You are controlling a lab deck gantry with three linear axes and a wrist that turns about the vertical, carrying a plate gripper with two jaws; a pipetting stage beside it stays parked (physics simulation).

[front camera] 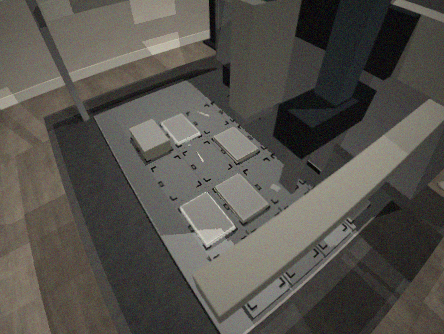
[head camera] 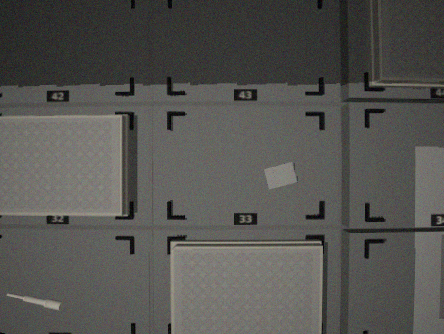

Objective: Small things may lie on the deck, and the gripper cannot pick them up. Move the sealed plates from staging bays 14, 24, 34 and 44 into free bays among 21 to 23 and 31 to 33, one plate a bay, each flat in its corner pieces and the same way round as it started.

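Places are measured from the robot's base along level axes (x ahead, y left, z up), in centimetres.
Pixels of known places: gripper, fingertip midpoint: [front camera: 300,177]; robot's base at its link origin: [front camera: 131,138].
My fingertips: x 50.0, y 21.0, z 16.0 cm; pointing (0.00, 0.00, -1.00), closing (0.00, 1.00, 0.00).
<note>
Ahead of a thing's pixels: the offset from my fingertips to its top centre. "*": to the spot under its first point.
My gripper [front camera: 302,179] hangs from the dark head below the blue column, raised above the deck's right part. Its fingers look open, dim against the deck, with no plate visible between them; it does not show in the head view. A plate {* dx +1.9, dy +14.0, dz -13.1 cm} [head camera: 410,45] lies in bay 44. Other plates lie in bay 32, a plate {dx -27.2, dy +4.7, dz -14.6 cm} [front camera: 236,144] [head camera: 55,165], in bay 23, a plate {dx -10.8, dy -6.0, dz -14.6 cm} [front camera: 242,196] [head camera: 245,290], and in bay 21, a pale-rimmed plate {dx -43.6, dy -6.0, dz -14.6 cm} [front camera: 180,129]. Bay 33 holds a small pale square {* dx -7.8, dy +3.9, dz -15.9 cm} [front camera: 275,187] [head camera: 280,175]. Bay 22 holds a pipette tip {* dx -29.2, dy -7.0, dz -15.5 cm} [front camera: 200,156] [head camera: 40,302]. Bay 34's left corner pieces show uncovered.
A tall pale box {dx -43.6, dy -16.7, dz -11.8 cm} [front camera: 150,137] stands in bay 11, and a pale-rimmed plate {dx -10.8, dy -16.7, dz -14.6 cm} [front camera: 207,218] in bay 13. Another thin tip {* dx -45.4, dy +4.9, dz -15.5 cm} [front camera: 204,114] lies in bay 31. A long beam [front camera: 320,215] hides part of the staging bays in the front view. A thick pale column [front camera: 262,60] stands behind.
</note>
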